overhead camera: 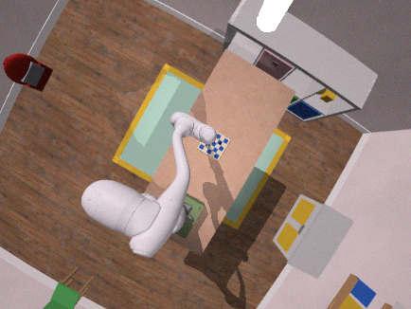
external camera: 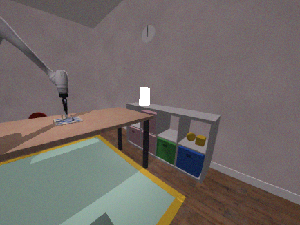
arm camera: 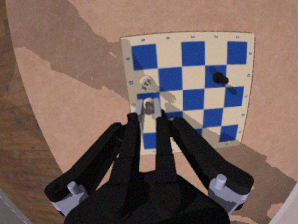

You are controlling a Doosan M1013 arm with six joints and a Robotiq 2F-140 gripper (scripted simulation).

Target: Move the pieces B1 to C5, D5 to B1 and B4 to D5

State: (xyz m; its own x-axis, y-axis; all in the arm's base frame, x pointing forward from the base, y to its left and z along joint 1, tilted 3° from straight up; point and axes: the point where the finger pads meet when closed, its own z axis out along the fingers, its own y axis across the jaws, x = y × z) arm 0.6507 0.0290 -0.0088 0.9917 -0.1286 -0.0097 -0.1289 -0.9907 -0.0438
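The chessboard lies 80 mm to the right of my hand, 50 mm below it and 10 mm behind it. From my hand the other things lie so: dark chess piece: 120 mm to the right, 30 mm below, 20 mm ahead.
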